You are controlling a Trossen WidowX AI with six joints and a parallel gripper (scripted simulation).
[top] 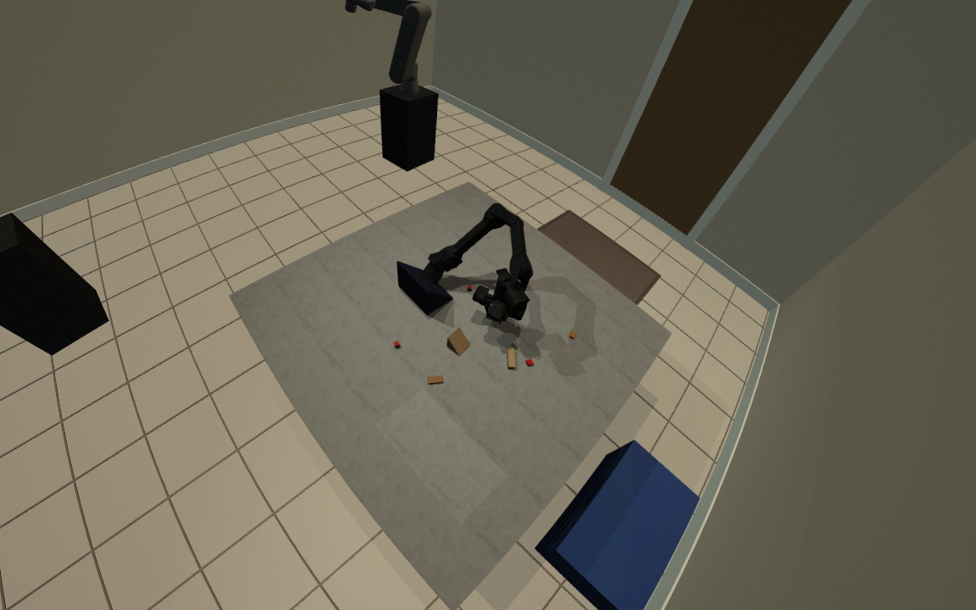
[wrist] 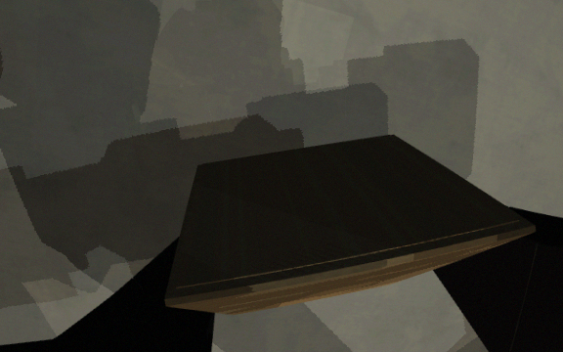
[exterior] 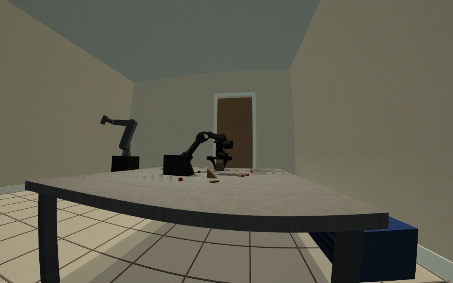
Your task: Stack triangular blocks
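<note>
Now: gripper tip 10 mm to the left of the wooden triangular block and 10 mm below it. Round my gripper tip: orange piece (270 mm ahead, 160 mm to the left, 30 mm below).
</note>
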